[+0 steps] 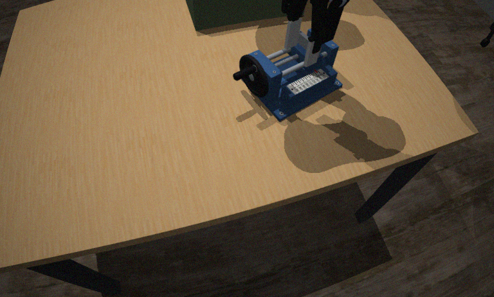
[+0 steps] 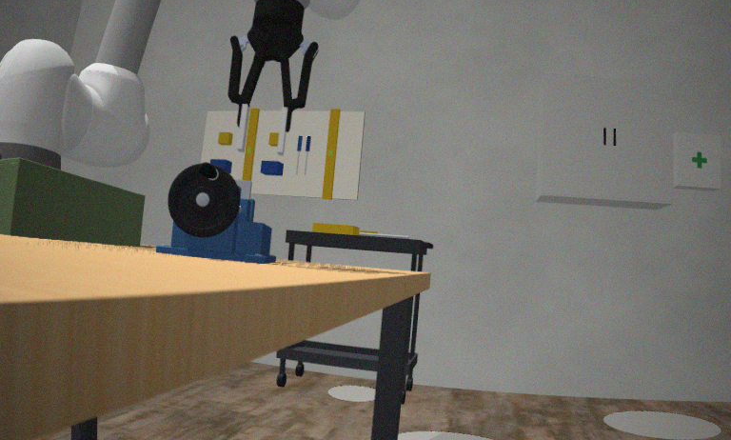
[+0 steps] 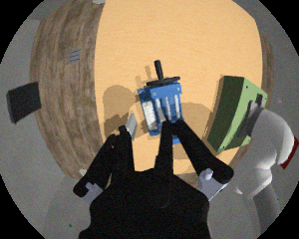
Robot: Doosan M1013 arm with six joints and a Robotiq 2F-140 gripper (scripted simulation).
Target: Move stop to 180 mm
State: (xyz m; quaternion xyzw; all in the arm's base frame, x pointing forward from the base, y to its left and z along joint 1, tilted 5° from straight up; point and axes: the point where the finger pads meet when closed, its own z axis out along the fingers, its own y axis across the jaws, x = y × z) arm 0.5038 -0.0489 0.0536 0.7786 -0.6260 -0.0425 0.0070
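Right now the handwheel is 40 mm behind my hand, 90 mm to the right of it and 90 mm below it. The rest, counted from my hand: stop plate (70 mm behind, 70 mm to the left, 100 mm below).
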